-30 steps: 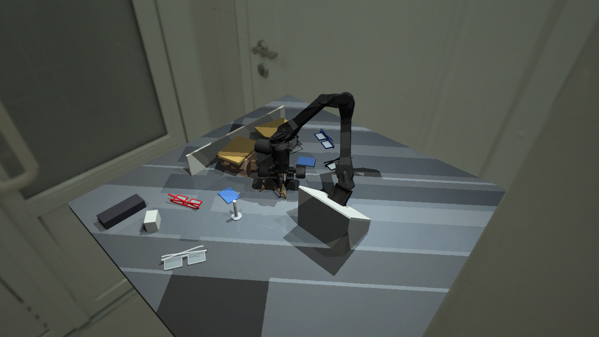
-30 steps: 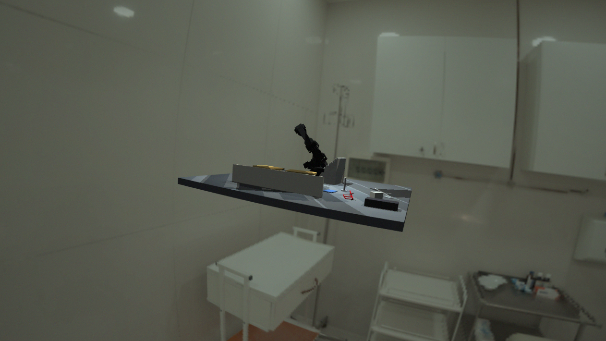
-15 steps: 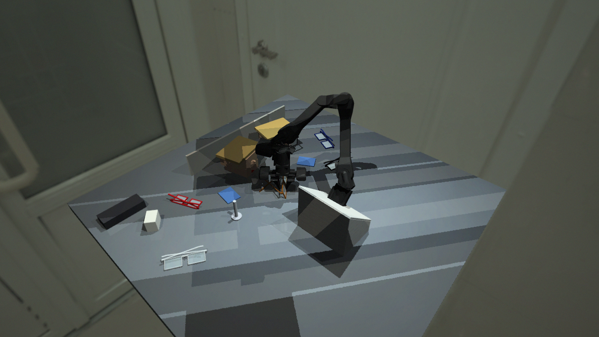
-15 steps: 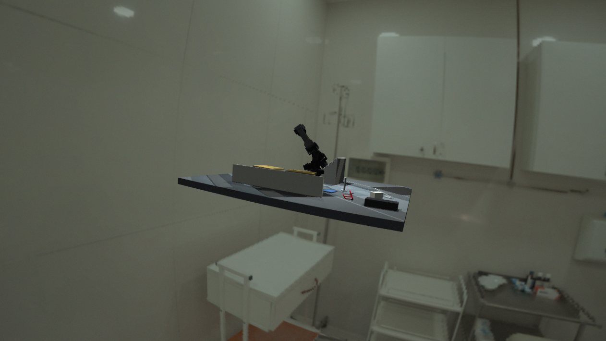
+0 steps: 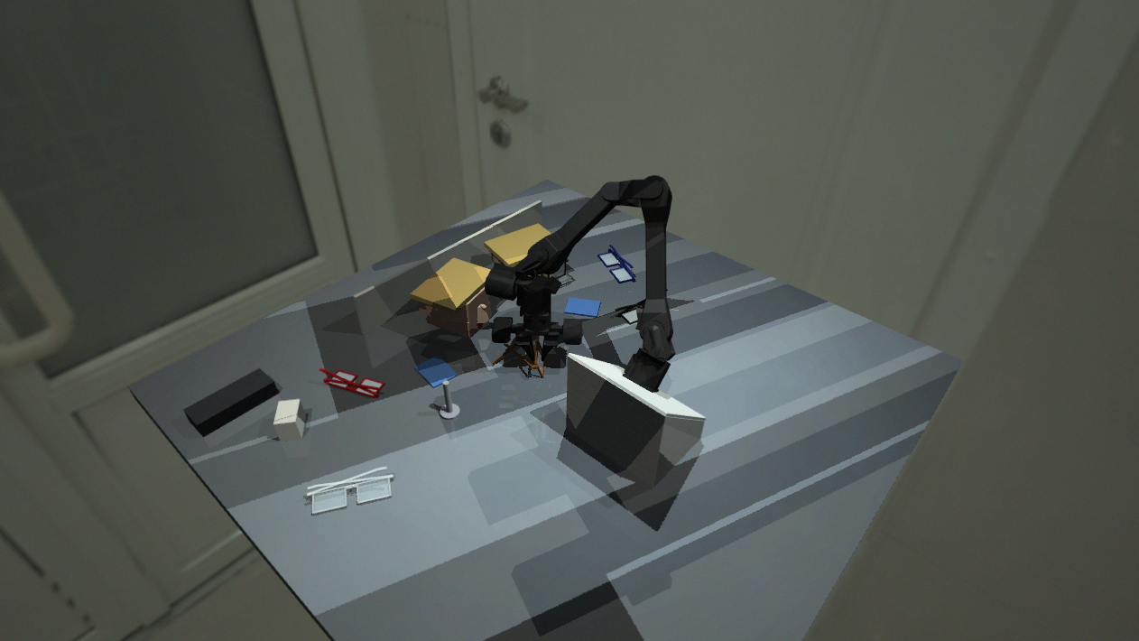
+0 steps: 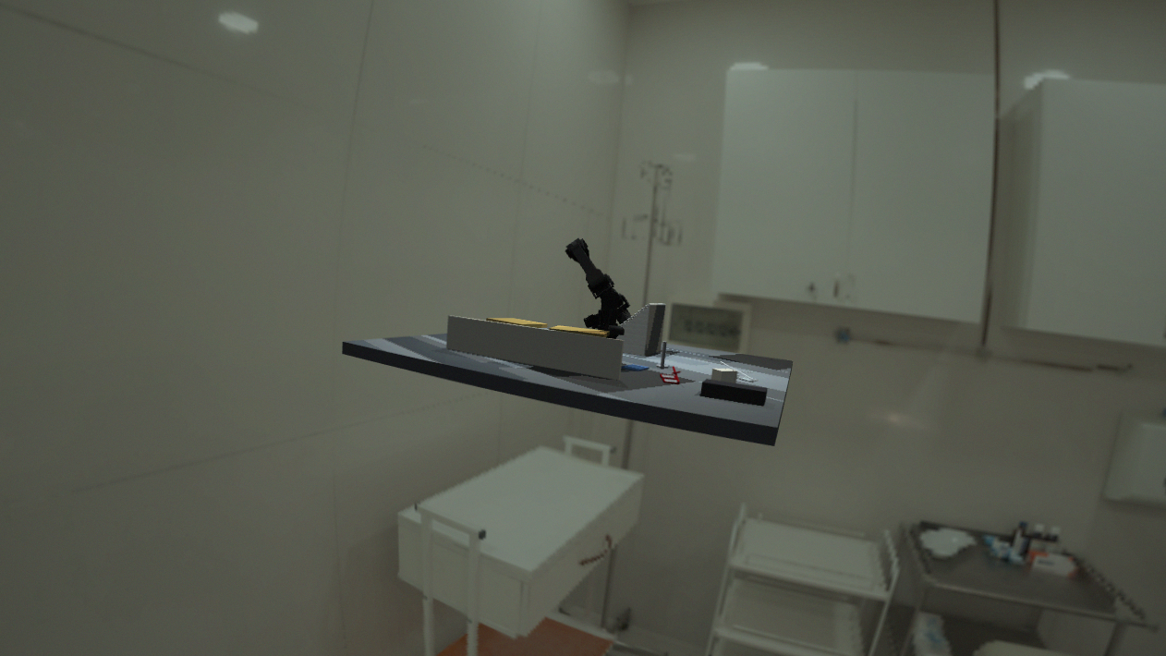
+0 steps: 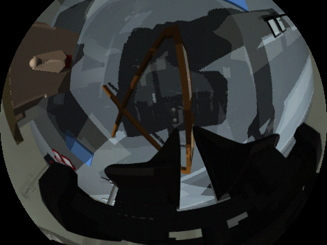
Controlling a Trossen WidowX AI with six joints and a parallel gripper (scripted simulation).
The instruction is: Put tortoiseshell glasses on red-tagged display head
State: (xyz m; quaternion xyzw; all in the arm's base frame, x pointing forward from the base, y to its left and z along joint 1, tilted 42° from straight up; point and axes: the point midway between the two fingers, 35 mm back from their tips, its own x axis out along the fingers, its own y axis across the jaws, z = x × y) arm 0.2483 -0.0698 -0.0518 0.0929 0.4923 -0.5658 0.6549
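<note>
The round-based stand is 220 mm to the left of my gripper tip, 60 mm ahead of it and 10 mm above it. Also, from my gripper tip: black box (460 mm to the left, 430 mm ahead); then beige block (420 mm to the left, 290 mm ahead, 10 mm above).
</note>
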